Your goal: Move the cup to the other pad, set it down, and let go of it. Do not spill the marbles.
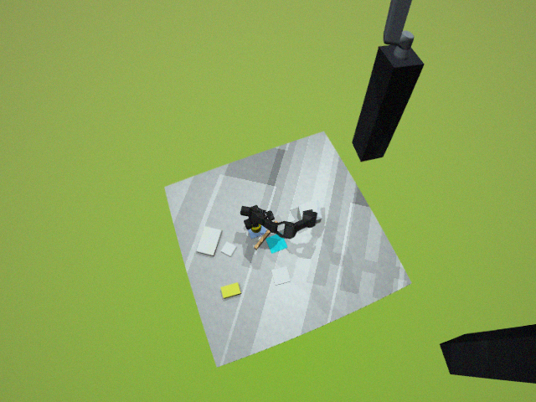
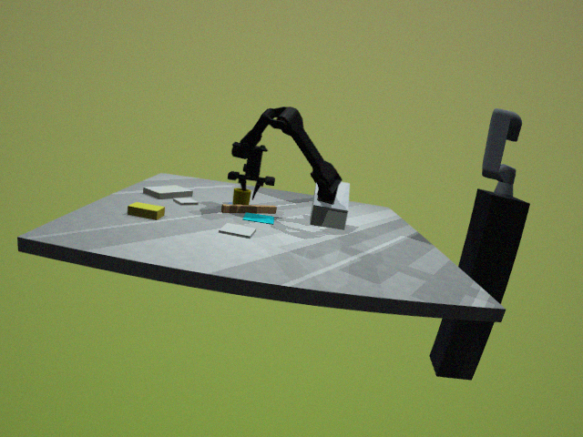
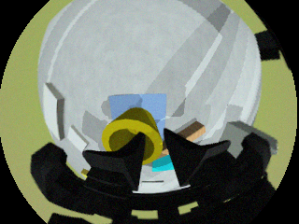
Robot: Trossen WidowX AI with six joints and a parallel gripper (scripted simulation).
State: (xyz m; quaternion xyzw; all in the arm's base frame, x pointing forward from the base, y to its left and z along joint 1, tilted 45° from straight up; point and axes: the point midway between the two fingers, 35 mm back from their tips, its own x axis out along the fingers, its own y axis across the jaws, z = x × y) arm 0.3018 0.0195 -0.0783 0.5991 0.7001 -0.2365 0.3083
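Now: gripper tip 4 cm short of the green marble, 2 cm above it and 1 cm to the right of it. The rest, counted from my gripper tip: yellow cup (2 cm ahead); then blue pad (5 cm below, 3 cm ahead, 1 cm to the left); then brown wooden bar (7 cm to the left, 3 cm below, 2 cm behind).
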